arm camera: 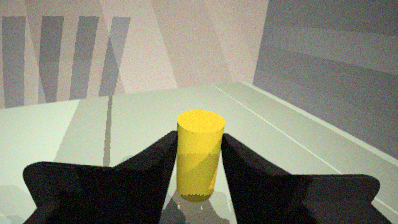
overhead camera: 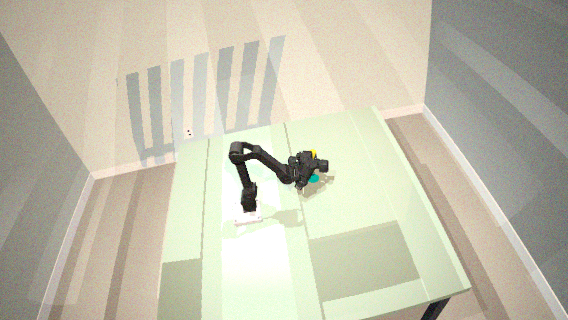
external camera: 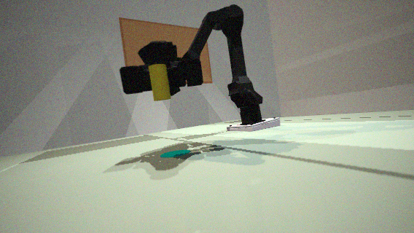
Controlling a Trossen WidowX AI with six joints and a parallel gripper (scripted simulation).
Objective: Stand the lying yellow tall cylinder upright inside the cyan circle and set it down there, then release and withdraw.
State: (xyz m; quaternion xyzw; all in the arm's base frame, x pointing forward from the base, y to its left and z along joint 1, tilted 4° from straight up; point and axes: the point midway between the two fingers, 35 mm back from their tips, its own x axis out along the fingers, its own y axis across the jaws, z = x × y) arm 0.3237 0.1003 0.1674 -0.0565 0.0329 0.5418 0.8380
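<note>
Now: the cyan circle 160 mm below my gripper tip and 10 mm behind it. From my gripper tip the other things lie so: yellow tall cylinder 20 mm below.
</note>
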